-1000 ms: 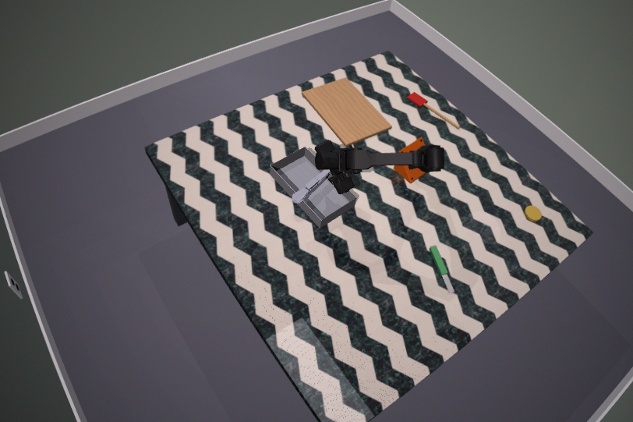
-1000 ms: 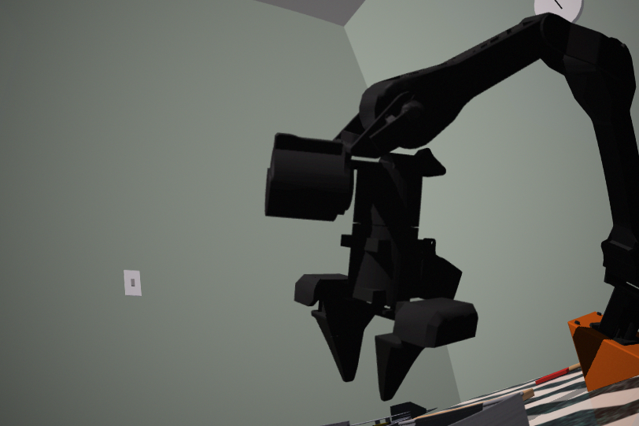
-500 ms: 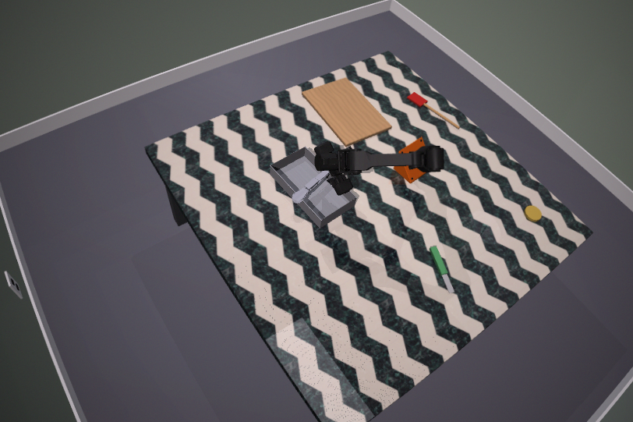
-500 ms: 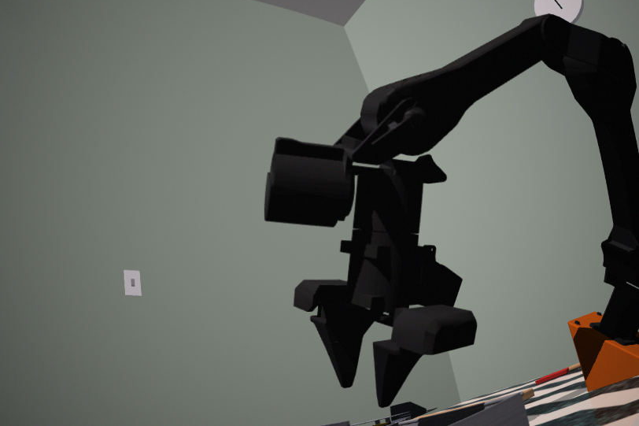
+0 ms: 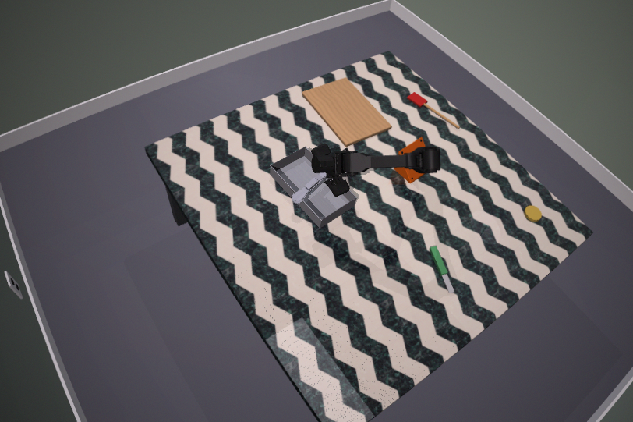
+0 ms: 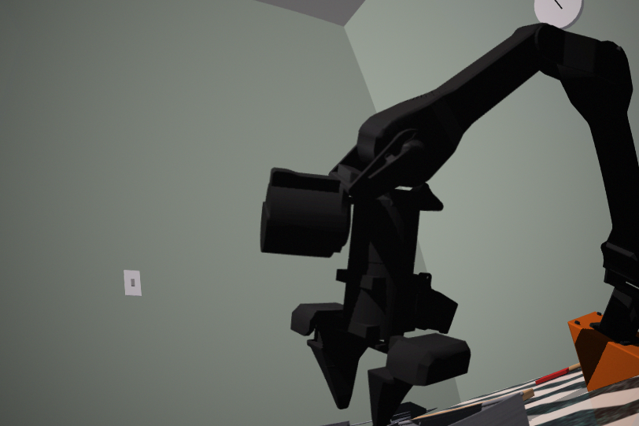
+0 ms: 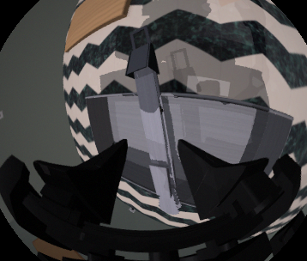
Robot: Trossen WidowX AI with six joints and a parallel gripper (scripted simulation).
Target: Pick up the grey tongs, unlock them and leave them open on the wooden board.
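My gripper tip is now 40 mm short of the grey roasting tin and 40 mm above it. Round my gripper tip: wooden board 320 mm behind, 310 mm to the right, 60 mm below.
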